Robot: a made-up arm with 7 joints.
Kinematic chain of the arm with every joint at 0, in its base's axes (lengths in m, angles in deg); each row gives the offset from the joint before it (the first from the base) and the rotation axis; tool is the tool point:
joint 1: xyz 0 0 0.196 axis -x
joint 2: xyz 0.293 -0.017 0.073 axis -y
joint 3: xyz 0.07 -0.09 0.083 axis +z
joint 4: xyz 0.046 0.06 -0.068 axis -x
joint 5: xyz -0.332 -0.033 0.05 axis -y
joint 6: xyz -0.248 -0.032 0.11 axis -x
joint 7: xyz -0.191 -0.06 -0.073 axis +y
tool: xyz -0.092 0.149 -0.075
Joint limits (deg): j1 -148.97..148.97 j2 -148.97..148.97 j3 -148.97..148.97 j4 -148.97..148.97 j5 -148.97..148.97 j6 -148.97..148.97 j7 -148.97..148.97
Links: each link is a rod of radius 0.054 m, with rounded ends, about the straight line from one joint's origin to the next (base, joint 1, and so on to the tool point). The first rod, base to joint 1, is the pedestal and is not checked.
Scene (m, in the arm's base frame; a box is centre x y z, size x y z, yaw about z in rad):
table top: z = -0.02
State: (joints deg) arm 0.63 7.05 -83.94 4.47 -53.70 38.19 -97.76
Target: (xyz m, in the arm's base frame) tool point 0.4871 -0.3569 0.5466
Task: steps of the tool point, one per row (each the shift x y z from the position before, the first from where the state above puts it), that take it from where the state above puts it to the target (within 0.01 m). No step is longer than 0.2 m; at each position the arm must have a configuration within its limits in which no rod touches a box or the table.
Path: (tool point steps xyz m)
1: 0.0547 -0.1461 0.1203
2: 0.0527 -0.1782 0.0584
3: 0.0481 -0.1848 -0.0101
4: 0.0406 -0.1652 -0.0746
5: 0.0316 -0.1238 -0.1257

